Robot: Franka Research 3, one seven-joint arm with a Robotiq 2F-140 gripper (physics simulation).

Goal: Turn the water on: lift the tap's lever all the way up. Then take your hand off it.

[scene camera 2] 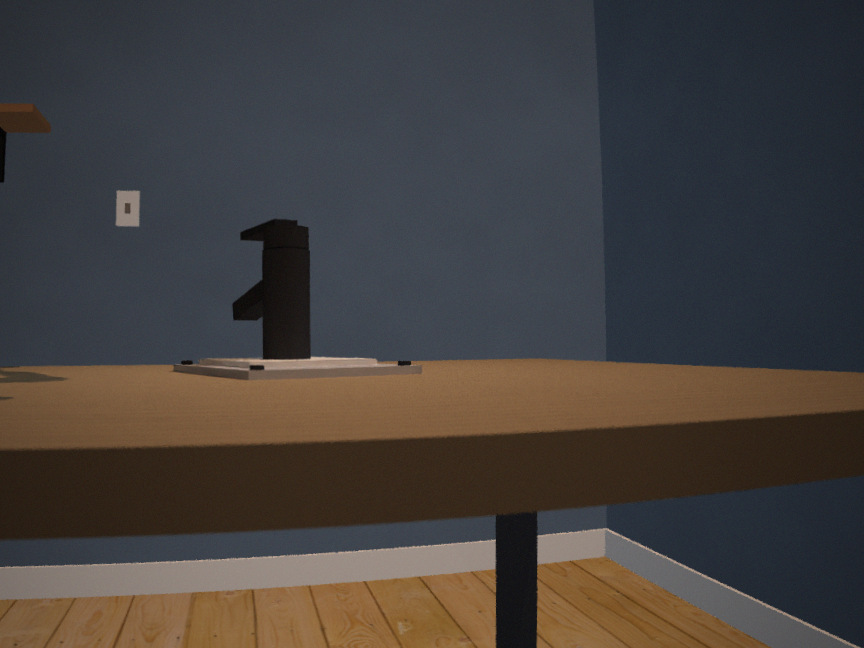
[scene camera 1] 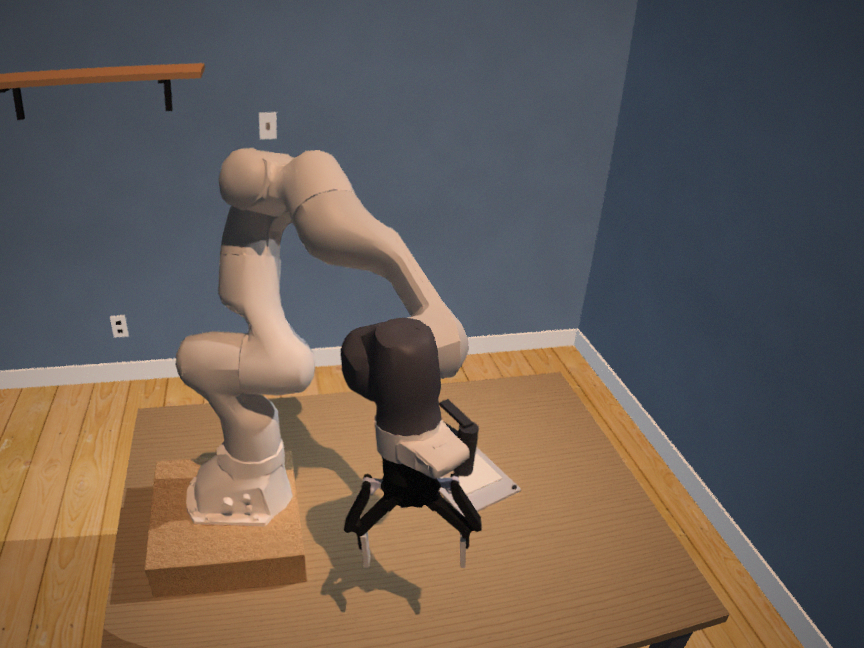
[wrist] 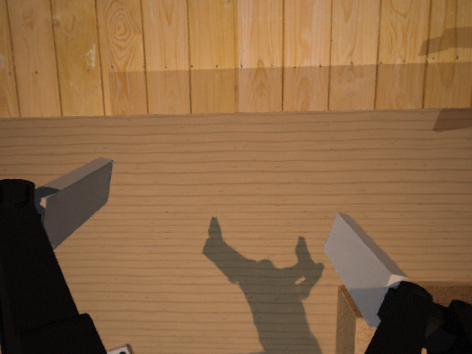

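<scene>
The black tap stands upright on a pale plate. Its flat lever sticks out from the top, above the spout, and looks about level in scene camera 2; its exact angle is hard to tell. My gripper is wide open and empty, pointing down above the table. In scene camera 1 it hangs in front and to the left of the tap, apart from it. The arm hides the spout there. In the wrist view a plate corner shows at the bottom edge.
The wooden table carries the tap's plate and the arm's base block at the left. Blue walls stand behind and to the right. A wall shelf hangs high at the left.
</scene>
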